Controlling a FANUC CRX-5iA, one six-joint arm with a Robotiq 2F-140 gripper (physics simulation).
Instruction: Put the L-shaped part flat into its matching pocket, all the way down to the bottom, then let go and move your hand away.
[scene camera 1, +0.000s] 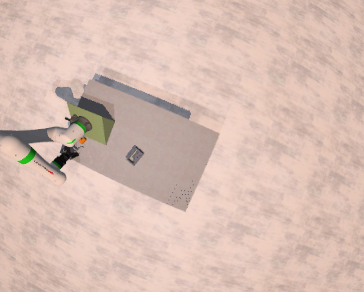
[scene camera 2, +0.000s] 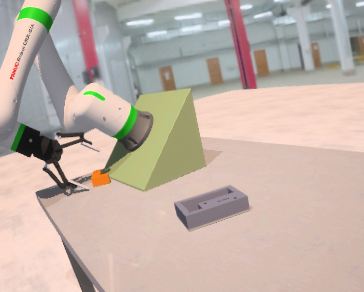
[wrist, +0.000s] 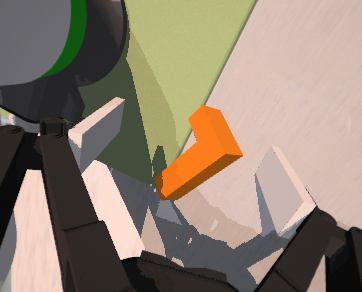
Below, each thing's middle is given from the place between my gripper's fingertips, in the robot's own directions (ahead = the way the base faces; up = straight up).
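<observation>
Grey pocket block (scene camera 2: 195, 212): 520 mm ahead of my hand, 100 mm to the left of it, 40 mm below it. Orange L-shaped part (wrist: 216, 148): 40 mm behind my hand, 20 mm to the left of it, 40 mm below it. Going by their middles, of the things named here the orange L-shaped part is the nearest to my hand.
</observation>
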